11 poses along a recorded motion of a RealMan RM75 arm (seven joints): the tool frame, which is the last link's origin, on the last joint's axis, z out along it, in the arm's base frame.
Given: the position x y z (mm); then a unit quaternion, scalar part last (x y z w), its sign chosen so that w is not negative.
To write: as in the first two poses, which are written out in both.
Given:
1: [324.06, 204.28, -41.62, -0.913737, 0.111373, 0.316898, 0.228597]
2: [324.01, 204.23, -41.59, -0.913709, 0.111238, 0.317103, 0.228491]
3: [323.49, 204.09, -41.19, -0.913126, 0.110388, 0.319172, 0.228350]
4: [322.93, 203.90, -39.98, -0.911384, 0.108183, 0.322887, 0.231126]
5: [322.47, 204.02, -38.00, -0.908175, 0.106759, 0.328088, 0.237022]
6: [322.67, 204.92, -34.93, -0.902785, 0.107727, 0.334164, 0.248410]
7: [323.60, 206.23, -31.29, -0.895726, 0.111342, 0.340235, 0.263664]
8: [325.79, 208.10, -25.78, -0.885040, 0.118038, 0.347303, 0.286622]
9: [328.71, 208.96, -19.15, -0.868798, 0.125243, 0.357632, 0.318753]
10: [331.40, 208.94, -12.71, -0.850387, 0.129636, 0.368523, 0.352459]
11: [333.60, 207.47, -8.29, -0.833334, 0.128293, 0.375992, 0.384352]
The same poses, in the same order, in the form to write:
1: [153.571, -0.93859, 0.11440, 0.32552, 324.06, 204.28, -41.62]
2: [153.584, -0.93854, 0.11426, 0.32572, 324.01, 204.23, -41.59]
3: [153.600, -0.93791, 0.11338, 0.32783, 323.49, 204.09, -41.19]
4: [153.273, -0.93675, 0.11119, 0.33187, 322.93, 203.90, -39.98]
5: [152.578, -0.93481, 0.10989, 0.33771, 322.47, 204.02, -38.00]
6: [151.233, -0.93200, 0.11121, 0.34498, 322.67, 204.92, -34.93]
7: [149.425, -0.92858, 0.11543, 0.35272, 323.60, 206.23, -31.29]
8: [146.688, -0.92380, 0.12321, 0.36251, 325.79, 208.10, -25.78]
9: [142.825, -0.91661, 0.13214, 0.37731, 328.71, 208.96, -19.15]
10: [138.724, -0.90870, 0.13853, 0.39379, 331.40, 208.94, -12.71]
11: [134.793, -0.90267, 0.13897, 0.40728, 333.60, 207.47, -8.29]
